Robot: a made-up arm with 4 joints.
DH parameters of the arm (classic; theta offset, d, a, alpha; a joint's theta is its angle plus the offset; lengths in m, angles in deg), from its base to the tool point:
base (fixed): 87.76 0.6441 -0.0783 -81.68
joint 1: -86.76 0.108 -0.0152 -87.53
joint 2: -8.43 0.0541 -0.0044 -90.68
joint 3: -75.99 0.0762 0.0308 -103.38
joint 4: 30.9 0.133 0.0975 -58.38
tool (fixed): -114.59 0.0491 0 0
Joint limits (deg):
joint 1: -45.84..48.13
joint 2: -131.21..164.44
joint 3: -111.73..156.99
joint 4: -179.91..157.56
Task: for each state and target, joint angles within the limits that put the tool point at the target. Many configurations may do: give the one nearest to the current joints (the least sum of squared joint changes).
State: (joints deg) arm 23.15 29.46 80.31 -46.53
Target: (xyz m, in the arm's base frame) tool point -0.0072 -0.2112 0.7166
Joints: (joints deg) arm 38.39 37.07 103.31 -85.09
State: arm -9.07 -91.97 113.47 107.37
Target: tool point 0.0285 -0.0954 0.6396
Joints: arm -9.23 -92.89 113.13 97.39
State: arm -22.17 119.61 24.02 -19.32
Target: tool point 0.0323 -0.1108 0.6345
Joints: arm -20.05 104.80 55.59 -7.96
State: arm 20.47 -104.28 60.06 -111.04
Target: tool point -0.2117 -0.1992 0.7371
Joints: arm 7.25 -104.08 86.36 -86.40
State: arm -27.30 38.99 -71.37 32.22
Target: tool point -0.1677 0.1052 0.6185
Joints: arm 20.71 29.82 -83.88 40.81
